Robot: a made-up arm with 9 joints. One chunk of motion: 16 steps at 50 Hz.
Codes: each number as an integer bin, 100 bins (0 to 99) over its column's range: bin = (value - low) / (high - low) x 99, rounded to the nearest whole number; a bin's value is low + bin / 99 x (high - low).
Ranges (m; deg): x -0.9..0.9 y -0.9..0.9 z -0.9..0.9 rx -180..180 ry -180..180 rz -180..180
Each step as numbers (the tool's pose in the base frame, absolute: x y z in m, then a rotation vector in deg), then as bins.
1 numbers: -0.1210 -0.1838 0.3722 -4.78 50.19 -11.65
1 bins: 43 39 70 48 63 46
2 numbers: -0.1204 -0.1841 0.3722 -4.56 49.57 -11.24
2 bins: 43 39 70 48 63 46
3 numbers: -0.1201 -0.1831 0.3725 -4.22 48.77 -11.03
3 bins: 43 39 70 48 63 46
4 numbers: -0.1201 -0.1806 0.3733 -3.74 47.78 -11.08
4 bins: 43 40 70 48 63 46
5 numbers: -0.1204 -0.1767 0.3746 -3.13 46.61 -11.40
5 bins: 43 40 70 49 62 46
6 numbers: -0.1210 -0.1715 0.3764 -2.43 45.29 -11.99
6 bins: 43 40 70 49 62 46
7 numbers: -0.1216 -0.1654 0.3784 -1.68 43.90 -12.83
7 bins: 43 40 70 49 62 46
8 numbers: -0.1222 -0.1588 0.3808 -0.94 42.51 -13.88
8 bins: 43 41 70 49 61 46
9 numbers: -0.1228 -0.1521 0.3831 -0.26 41.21 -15.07
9 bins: 43 41 71 49 61 45
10 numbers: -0.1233 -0.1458 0.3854 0.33 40.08 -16.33
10 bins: 43 41 71 50 61 45
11 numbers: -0.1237 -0.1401 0.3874 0.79 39.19 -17.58
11 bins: 43 42 71 50 60 45
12 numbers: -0.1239 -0.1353 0.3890 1.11 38.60 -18.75
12 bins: 43 42 71 50 60 44
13 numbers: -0.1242 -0.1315 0.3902 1.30 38.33 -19.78
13 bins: 43 42 71 50 60 44
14 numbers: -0.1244 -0.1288 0.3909 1.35 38.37 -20.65
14 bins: 43 42 71 50 60 44
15 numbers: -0.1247 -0.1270 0.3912 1.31 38.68 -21.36
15 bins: 43 43 71 50 60 44
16 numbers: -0.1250 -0.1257 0.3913 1.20 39.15 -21.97
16 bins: 43 43 71 50 60 43
